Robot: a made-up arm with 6 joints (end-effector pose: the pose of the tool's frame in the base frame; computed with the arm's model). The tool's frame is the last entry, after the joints.
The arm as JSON. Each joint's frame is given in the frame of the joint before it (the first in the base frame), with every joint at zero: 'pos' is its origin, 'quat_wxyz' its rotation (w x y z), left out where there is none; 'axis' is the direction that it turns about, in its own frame. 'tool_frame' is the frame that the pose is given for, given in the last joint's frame.
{
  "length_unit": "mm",
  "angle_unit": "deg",
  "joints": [
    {
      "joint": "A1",
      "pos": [
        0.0,
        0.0,
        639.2
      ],
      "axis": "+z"
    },
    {
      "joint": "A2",
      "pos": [
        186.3,
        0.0,
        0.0
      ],
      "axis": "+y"
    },
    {
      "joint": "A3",
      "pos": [
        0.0,
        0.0,
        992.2
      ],
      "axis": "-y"
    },
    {
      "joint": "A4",
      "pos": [
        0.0,
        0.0,
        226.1
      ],
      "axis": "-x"
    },
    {
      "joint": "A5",
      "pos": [
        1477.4,
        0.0,
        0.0
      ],
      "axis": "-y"
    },
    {
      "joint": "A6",
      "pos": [
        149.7,
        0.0,
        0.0
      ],
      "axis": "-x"
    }
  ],
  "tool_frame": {
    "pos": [
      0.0,
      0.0,
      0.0
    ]
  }
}
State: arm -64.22 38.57 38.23 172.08 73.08 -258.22
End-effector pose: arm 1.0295 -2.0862 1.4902 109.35 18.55 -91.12
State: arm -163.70 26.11 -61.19 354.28 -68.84 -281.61
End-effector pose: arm -0.7469 -0.2329 0.0045 97.22 26.15 -13.44
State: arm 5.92 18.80 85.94 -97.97 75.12 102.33
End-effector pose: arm 0.9150 -0.0492 3.0553 40.68 -41.67 -60.06
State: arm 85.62 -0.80 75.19 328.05 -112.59 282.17
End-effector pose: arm -0.0416 0.4150 3.0353 18.19 93.30 70.09
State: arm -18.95 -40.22 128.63 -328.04 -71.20 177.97
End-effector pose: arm -1.8892 0.5694 1.5880 -103.46 57.72 -131.36
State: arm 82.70 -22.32 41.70 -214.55 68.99 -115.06
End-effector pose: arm -0.0303 0.3874 2.9820 -32.91 -49.63 106.39
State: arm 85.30 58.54 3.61 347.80 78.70 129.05
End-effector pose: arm 0.2113 2.1909 0.1362 -88.11 -81.14 19.80
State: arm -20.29 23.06 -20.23 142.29 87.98 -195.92
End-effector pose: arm 1.6526 -0.5134 0.6139 74.26 118.62 -8.73
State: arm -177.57 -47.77 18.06 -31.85 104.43 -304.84
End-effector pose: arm 0.2739 0.0882 2.7629 110.32 28.69 27.93
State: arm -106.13 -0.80 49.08 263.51 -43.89 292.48
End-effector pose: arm -0.1821 -1.0009 2.9968 94.76 -64.00 9.29
